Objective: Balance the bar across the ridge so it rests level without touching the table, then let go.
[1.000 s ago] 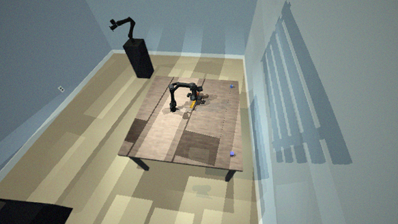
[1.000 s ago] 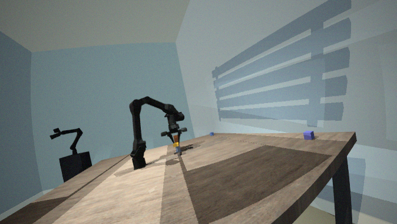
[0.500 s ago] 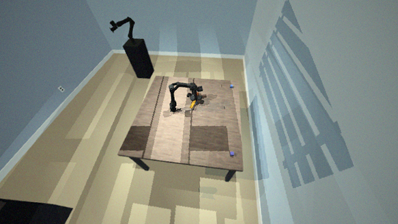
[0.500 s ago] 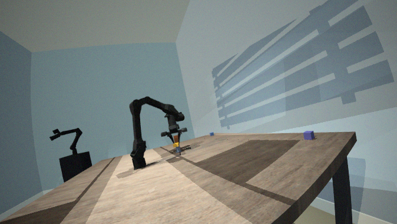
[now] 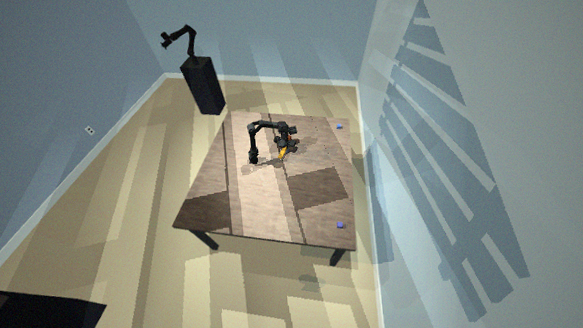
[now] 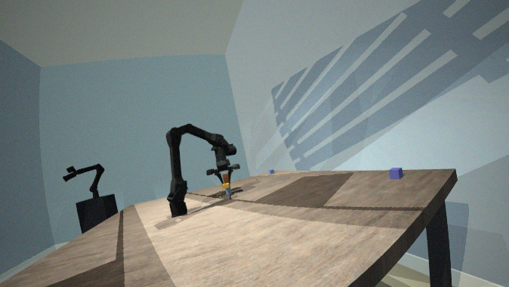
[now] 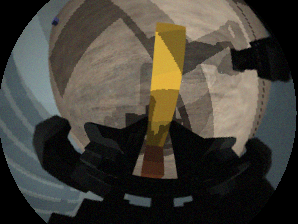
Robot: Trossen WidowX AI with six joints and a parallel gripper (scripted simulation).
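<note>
Right now my gripper tip is 60 mm above the grey-blue piece, 30 mm to the right of it and 10 mm short of it. From my gripper tip the other things lie so: purple cube 630 mm to the right, 470 mm ahead, 50 mm below.
</note>
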